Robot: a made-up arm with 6 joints. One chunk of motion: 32 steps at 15 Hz.
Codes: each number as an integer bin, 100 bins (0 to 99) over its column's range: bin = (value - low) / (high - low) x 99, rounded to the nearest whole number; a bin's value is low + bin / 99 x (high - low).
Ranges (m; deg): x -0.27..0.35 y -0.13..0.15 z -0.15..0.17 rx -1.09..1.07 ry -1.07..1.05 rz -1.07..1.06
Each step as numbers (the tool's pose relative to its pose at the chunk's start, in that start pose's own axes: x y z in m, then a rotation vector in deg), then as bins.
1 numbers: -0.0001 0.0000 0.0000 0.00 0.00 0.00
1 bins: 43 46 46 50 50 50
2 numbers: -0.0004 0.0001 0.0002 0.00 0.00 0.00
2 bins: 43 46 46 50 50 50
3 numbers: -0.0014 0.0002 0.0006 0.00 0.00 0.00
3 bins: 43 46 47 50 50 50
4 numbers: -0.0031 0.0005 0.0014 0.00 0.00 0.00
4 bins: 43 46 47 50 50 50
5 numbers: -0.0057 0.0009 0.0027 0.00 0.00 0.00
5 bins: 42 46 47 50 50 50
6 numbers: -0.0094 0.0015 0.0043 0.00 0.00 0.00
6 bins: 42 46 48 50 50 50
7 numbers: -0.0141 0.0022 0.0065 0.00 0.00 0.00
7 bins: 41 47 48 50 50 50
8 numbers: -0.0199 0.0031 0.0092 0.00 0.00 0.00
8 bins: 40 47 49 50 50 50
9 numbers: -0.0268 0.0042 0.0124 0.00 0.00 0.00
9 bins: 39 47 50 50 50 50
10 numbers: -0.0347 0.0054 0.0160 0.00 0.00 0.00
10 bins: 38 48 51 50 50 50
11 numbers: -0.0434 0.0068 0.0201 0.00 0.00 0.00
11 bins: 36 48 53 50 50 50
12 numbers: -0.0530 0.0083 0.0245 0.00 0.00 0.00
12 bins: 35 49 54 50 50 50
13 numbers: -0.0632 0.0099 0.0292 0.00 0.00 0.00
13 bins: 33 49 55 50 50 50
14 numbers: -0.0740 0.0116 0.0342 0.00 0.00 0.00
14 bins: 31 50 57 50 50 50
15 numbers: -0.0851 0.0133 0.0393 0.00 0.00 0.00
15 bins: 30 51 59 50 50 50
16 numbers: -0.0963 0.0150 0.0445 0.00 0.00 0.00
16 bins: 28 51 60 50 50 50
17 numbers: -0.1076 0.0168 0.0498 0.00 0.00 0.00
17 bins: 26 52 62 50 50 50
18 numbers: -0.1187 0.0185 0.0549 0.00 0.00 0.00
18 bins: 24 53 63 50 50 50
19 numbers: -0.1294 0.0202 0.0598 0.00 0.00 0.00
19 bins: 22 53 65 50 50 50
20 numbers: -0.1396 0.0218 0.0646 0.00 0.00 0.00
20 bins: 21 54 66 50 50 50
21 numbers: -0.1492 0.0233 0.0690 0.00 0.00 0.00
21 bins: 19 54 68 50 50 50
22 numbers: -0.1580 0.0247 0.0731 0.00 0.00 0.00
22 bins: 18 55 69 50 50 50
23 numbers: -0.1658 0.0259 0.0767 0.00 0.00 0.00
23 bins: 17 55 70 50 50 50
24 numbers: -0.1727 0.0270 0.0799 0.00 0.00 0.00
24 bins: 16 56 71 50 50 50
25 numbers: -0.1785 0.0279 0.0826 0.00 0.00 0.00
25 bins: 15 56 72 50 50 50
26 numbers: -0.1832 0.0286 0.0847 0.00 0.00 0.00
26 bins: 14 56 73 50 50 50
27 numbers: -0.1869 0.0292 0.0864 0.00 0.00 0.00
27 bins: 13 56 73 50 50 50
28 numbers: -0.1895 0.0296 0.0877 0.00 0.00 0.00
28 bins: 13 56 74 50 50 50
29 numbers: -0.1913 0.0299 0.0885 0.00 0.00 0.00
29 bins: 13 57 74 50 50 50
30 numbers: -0.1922 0.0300 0.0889 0.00 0.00 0.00
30 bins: 12 57 74 50 50 50
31 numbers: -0.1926 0.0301 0.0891 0.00 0.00 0.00
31 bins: 12 57 74 50 50 50
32 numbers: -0.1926 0.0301 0.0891 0.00 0.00 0.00
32 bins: 12 57 74 50 50 50
